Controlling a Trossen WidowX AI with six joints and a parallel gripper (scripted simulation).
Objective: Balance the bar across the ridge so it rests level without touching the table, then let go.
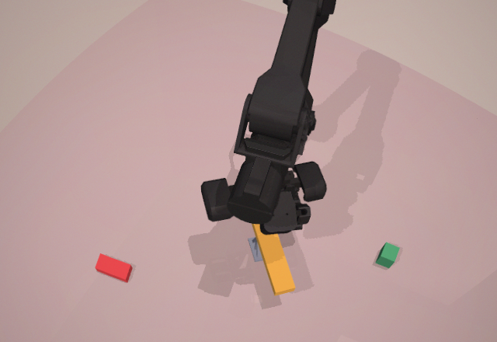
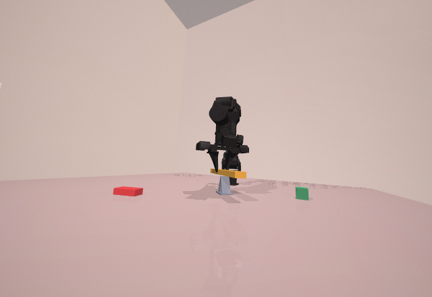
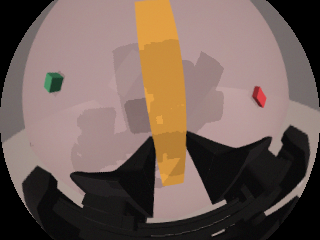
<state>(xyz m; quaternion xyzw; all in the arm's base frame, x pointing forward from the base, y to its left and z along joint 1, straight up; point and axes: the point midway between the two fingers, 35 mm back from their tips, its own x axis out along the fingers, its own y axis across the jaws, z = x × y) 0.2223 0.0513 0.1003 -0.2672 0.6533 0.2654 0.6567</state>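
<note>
The orange bar lies 2 cm ahead of my gripper tip and 2 cm to the left of it. The rest, counted from my gripper tip: flat red block (21 cm ahead, 18 cm to the right, 6 cm below); then green cube (7 cm behind, 25 cm to the left, 5 cm below).
</note>
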